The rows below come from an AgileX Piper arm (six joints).
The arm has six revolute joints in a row. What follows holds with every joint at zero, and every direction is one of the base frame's.
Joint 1 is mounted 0.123 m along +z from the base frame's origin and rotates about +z.
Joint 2 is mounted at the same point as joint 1 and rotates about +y.
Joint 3 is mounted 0.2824 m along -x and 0.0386 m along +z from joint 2 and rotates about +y.
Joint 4 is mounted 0.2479 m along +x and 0.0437 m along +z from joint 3 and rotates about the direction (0.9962, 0, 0.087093).
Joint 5 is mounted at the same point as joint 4 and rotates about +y.
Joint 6 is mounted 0.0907 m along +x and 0.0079 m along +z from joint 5 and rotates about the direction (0.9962, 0, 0.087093).
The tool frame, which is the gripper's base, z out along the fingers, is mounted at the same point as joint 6; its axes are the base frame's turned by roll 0, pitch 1.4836 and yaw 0 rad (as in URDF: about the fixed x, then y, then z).
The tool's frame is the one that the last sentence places.
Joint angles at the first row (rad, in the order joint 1, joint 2, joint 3, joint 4, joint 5, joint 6):
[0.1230 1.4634 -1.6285 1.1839 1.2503 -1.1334]
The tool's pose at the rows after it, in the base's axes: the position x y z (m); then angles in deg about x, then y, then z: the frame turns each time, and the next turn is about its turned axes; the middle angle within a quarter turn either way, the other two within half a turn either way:
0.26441 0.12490 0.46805 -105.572 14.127 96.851
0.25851 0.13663 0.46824 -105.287 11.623 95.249
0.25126 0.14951 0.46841 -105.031 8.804 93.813
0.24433 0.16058 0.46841 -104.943 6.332 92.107
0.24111 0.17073 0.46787 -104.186 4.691 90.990
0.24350 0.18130 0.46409 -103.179 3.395 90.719
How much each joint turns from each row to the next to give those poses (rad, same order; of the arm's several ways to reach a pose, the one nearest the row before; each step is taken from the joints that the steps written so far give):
[0.0400 0.0001 -0.0001 0.0091 0.0000 -0.0154]
[0.0446 0.0000 0.0000 0.0025 0.0000 -0.0160]
[0.0503 0.0000 0.0001 0.0023 0.0000 -0.0121]
[0.0447 -0.0001 0.0000 0.0000 -0.0001 -0.0182]
[0.0378 0.0067 0.0000 0.0115 -0.0139 -0.0183]
[0.0312 0.0210 0.0000 0.0215 -0.0201 -0.0220]

